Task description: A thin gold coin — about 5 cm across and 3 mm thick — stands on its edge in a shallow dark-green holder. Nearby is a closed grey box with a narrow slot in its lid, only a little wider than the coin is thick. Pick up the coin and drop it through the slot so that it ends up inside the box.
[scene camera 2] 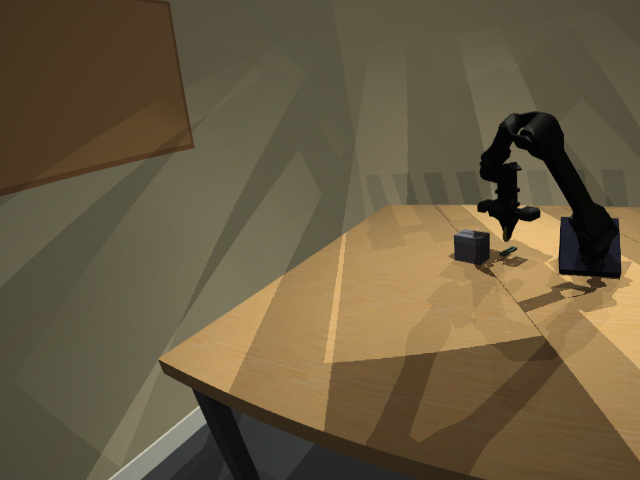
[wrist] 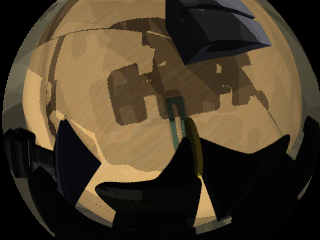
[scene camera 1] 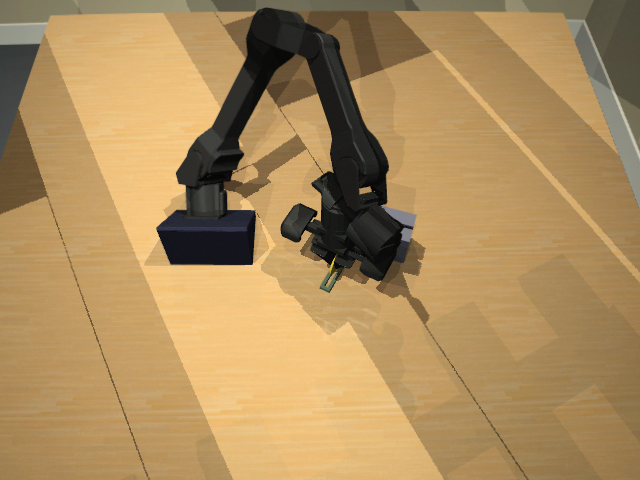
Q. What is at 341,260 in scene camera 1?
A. My gripper.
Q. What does my gripper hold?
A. A thin gold coin.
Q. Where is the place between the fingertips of my gripper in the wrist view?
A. At 188,140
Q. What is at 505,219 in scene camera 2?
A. My gripper.
